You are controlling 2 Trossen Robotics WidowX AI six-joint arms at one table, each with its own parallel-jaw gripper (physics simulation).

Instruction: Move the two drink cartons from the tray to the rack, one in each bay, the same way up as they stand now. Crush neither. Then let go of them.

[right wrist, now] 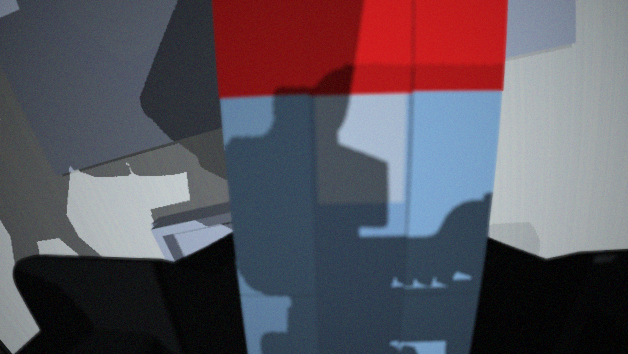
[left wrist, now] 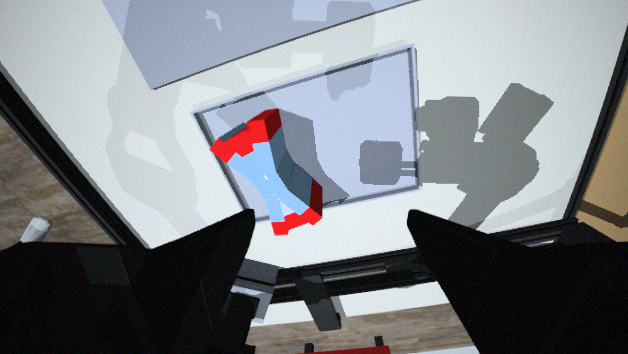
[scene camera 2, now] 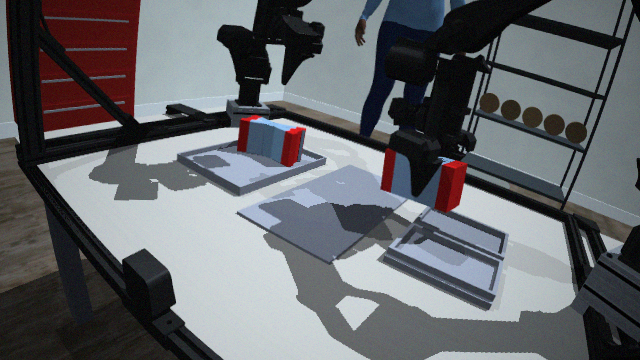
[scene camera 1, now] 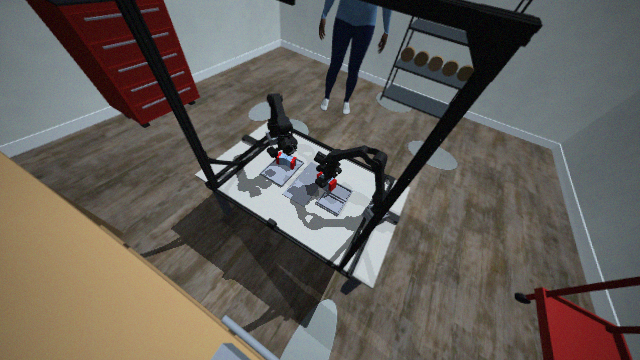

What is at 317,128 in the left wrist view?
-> A grey tray.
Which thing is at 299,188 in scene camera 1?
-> A flat grey mat.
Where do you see a flat grey mat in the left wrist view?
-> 166,48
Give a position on a flat grey mat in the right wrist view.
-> At 93,88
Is the left gripper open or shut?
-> Open.
